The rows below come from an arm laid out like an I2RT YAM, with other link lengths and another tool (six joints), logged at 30 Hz.
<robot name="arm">
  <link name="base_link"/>
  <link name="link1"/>
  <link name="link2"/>
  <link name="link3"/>
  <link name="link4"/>
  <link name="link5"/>
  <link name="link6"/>
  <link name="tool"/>
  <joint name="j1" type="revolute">
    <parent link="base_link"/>
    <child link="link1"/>
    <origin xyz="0 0 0.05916" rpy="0 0 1.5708"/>
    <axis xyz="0 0 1"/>
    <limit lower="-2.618" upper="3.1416"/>
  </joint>
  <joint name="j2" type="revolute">
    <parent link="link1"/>
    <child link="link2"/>
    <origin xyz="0.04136 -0.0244 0.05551" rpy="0 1.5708 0"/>
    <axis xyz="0 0 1"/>
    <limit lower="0" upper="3.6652"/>
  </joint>
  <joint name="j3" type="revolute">
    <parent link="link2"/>
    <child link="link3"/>
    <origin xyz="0 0.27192 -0.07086" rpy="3.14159 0 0"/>
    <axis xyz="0 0 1"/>
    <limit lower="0" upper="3.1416"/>
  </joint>
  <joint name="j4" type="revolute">
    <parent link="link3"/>
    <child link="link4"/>
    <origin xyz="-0.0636 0.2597 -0.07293" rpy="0 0 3.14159"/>
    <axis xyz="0 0 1"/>
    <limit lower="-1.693" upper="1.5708"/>
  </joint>
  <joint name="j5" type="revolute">
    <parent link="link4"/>
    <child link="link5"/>
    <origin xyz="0.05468 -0.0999 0.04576" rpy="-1.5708 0 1.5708"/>
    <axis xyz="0 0 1"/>
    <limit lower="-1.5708" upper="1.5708"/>
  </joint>
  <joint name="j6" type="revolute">
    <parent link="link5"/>
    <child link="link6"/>
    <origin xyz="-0.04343 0 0.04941" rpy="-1.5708 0 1.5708"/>
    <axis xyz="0 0 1"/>
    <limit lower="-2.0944" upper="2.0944"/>
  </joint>
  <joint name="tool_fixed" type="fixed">
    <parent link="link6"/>
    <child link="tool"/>
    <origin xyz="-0.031 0.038 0.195" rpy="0 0.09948 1.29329"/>
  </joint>
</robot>
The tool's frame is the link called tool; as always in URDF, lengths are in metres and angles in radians.
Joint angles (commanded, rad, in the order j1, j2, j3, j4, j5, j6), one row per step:
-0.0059, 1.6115, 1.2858, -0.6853, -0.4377, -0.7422
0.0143, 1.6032, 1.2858, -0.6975, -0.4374, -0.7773
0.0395, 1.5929, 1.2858, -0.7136, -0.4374, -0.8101
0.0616, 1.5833, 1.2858, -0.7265, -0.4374, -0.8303
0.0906, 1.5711, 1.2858, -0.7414, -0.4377, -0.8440
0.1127, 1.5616, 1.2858, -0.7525, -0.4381, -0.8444
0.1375, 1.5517, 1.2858, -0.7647, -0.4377, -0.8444
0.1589, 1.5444, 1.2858, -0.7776, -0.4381, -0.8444
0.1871, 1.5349, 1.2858, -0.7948, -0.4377, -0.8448
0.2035, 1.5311, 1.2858, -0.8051, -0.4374, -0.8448
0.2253, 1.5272, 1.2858, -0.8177, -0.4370, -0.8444
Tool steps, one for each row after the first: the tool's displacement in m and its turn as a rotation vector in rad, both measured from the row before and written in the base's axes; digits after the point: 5 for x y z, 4 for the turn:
-0.00559, 0.01183, 0.00199, -0.0170, -0.0110, 0.0470
-0.00748, 0.01408, 0.00209, -0.0154, -0.0085, 0.0505
-0.00649, 0.01174, 0.00220, -0.0093, -0.0057, 0.0377
-0.00824, 0.01462, 0.00293, -0.0059, -0.0036, 0.0398
-0.00633, 0.01052, 0.00224, 0.0000, 0.0014, 0.0226
-0.00724, 0.01137, 0.00209, -0.0006, 0.0022, 0.0246
-0.00708, 0.00967, 0.00079, -0.0005, 0.0056, 0.0216
-0.00963, 0.01221, 0.00085, -0.0018, 0.0073, 0.0283
-0.00578, 0.00689, -0.00037, -0.0015, 0.0063, 0.0162
-0.00755, 0.00899, -0.00079, -0.0021, 0.0086, 0.0213

